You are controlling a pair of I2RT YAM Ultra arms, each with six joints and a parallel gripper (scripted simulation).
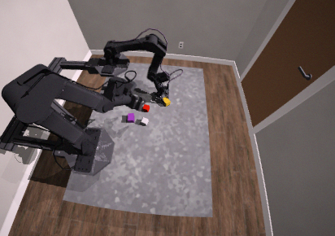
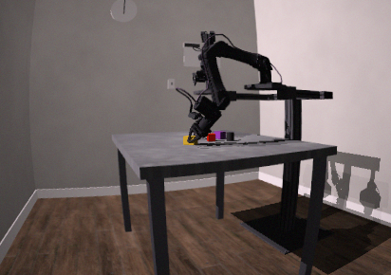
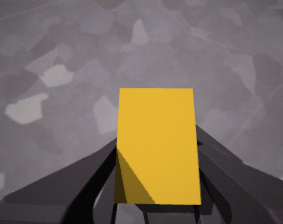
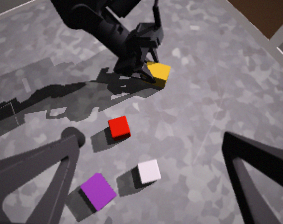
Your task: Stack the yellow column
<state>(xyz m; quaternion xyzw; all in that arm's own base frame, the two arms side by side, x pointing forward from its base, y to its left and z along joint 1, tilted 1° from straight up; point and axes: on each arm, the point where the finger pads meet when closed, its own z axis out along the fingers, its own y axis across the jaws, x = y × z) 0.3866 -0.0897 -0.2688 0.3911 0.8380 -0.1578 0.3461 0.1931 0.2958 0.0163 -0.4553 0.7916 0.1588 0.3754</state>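
The yellow column is right at my left hand. From my left hand the other things lie so: white cube 150 mm behind, 180 mm to the right; dark cylinder 240 mm behind, 20 mm to the right; red cube 150 mm behind, 70 mm to the right.
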